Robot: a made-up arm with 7 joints. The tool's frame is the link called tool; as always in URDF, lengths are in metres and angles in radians. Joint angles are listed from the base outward.
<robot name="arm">
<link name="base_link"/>
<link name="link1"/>
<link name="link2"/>
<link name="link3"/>
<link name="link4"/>
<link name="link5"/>
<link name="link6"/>
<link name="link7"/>
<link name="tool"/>
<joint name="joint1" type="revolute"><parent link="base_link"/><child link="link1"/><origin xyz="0 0 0.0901" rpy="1.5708 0 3.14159"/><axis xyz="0 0 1"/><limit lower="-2.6" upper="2.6"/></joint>
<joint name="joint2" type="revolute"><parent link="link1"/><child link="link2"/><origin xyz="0.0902 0.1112 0.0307" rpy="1.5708 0 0"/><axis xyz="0 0 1"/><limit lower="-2.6" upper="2.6"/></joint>
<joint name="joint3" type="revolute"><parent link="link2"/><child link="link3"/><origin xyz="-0.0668 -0.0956 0.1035" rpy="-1.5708 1.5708 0"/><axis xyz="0 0 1"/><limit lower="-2.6" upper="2.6"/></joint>
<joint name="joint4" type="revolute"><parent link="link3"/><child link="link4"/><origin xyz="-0.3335 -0.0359 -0.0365" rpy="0 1.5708 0"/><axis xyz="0 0 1"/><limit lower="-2.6" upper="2.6"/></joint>
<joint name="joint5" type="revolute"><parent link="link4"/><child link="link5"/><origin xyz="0.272 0.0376 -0.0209" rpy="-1.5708 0 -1.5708"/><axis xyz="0 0 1"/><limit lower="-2.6" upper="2.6"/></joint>
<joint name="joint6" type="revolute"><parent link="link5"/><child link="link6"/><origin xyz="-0.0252 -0.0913 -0.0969" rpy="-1.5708 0 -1.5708"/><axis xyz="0 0 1"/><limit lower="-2.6" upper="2.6"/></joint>
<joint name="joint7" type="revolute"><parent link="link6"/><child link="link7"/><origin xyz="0.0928 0.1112 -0.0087" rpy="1.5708 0 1.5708"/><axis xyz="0 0 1"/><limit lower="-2.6" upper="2.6"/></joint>
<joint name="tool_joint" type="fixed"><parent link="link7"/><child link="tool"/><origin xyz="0.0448 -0.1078 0.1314" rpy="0 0 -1.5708"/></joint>
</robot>
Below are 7 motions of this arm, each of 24 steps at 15 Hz.
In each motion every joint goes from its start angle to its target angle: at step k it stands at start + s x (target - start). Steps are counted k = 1, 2, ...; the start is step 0. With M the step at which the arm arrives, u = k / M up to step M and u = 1 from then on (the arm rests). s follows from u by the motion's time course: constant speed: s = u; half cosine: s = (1 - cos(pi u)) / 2; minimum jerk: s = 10 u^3 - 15 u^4 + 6 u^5.
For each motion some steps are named. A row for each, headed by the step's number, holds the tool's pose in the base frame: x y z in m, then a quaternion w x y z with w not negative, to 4 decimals.
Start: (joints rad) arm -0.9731 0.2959 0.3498 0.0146 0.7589 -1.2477 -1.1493
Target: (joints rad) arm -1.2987 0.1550 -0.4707 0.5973 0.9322 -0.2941 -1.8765
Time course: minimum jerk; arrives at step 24
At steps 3, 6, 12, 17, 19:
3: -0.0525 -0.4526 -0.1756 0.6417 0.7206 -0.2411 -0.1043
6: -0.0322 -0.4519 -0.1616 0.6458 0.7060 -0.2731 -0.0995
12: 0.0393 -0.4403 -0.0978 0.6005 0.6653 -0.4369 -0.0773
17: 0.0899 -0.4227 -0.0427 0.4789 0.6691 -0.5674 -0.0313
19: 0.1026 -0.4176 -0.0275 0.4388 0.6750 -0.5930 -0.0125

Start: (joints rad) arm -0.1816 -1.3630 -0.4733 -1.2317 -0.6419 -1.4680 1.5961
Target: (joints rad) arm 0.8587 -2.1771 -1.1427 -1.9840 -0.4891 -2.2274 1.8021
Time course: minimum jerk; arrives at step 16
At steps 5, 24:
5: 0.3011 -0.1982 -0.2070 0.3680 0.7833 -0.4163 0.2789
24: -0.4992 0.0891 -0.1636 0.3824 0.6511 -0.3144 -0.5753

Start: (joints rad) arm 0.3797 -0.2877 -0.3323 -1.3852 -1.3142 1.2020 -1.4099
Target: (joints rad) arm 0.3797 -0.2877 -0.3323 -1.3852 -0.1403 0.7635 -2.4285
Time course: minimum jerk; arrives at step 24
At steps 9, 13, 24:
9: 0.0851 -0.2624 -0.2313 0.3845 -0.5530 0.3058 -0.6729
13: 0.0566 -0.2425 -0.1162 0.1761 -0.5284 0.1096 -0.8233
24: -0.0174 -0.1320 -0.0166 0.1383 0.3683 0.1376 0.9090

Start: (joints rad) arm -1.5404 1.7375 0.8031 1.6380 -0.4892 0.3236 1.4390
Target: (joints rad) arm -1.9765 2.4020 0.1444 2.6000 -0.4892 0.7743 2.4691
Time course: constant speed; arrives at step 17
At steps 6, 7, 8, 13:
6: 0.0492 0.2227 -0.0064 0.3992 -0.5642 -0.3695 0.6211
7: 0.0646 0.2269 -0.0097 0.3947 -0.6018 -0.3371 0.6070
8: 0.0806 0.2298 -0.0119 0.3914 -0.6356 -0.3018 0.5931
13: 0.1586 0.2284 -0.0090 0.3890 -0.7442 -0.0946 0.5347

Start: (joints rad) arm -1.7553 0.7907 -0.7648 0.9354 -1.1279 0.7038 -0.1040
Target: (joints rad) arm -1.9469 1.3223 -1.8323 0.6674 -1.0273 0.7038 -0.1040
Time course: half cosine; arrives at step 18
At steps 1, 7, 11, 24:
1: 0.1995 -0.1656 0.4009 0.6953 -0.3501 -0.4107 -0.4747
7: 0.0376 -0.2873 0.3735 0.6036 -0.2087 -0.4347 -0.6349
11: -0.1244 -0.3586 0.2568 0.4666 -0.0695 -0.4198 -0.7754
24: -0.2427 -0.3496 0.1011 0.3080 0.0382 -0.3680 -0.8765

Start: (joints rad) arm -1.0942 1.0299 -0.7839 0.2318 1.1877 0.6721 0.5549
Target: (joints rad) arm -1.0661 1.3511 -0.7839 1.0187 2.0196 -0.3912 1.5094
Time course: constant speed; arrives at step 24
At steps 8, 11, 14, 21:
8: 0.2322 -0.0888 -0.2313 0.1166 -0.6609 -0.6479 -0.3605
11: 0.2433 -0.1163 -0.3041 0.0834 -0.7325 -0.6224 -0.2629
14: 0.2466 -0.1594 -0.3724 0.0406 -0.7944 -0.5830 -0.1658
21: 0.2233 -0.3086 -0.4892 0.0966 0.8881 0.4472 -0.0439

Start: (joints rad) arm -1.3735 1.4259 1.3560 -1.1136 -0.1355 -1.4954 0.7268
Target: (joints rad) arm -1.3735 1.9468 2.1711 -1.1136 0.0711 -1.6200 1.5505
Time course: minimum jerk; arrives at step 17
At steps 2, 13, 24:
2: -0.3994 0.0075 -0.3795 0.2226 0.7272 -0.3310 -0.5586
13: -0.4576 -0.0720 -0.3028 0.3505 0.7645 -0.3314 -0.4277
24: -0.4562 -0.0814 -0.3065 0.3524 0.7722 -0.3388 -0.4058

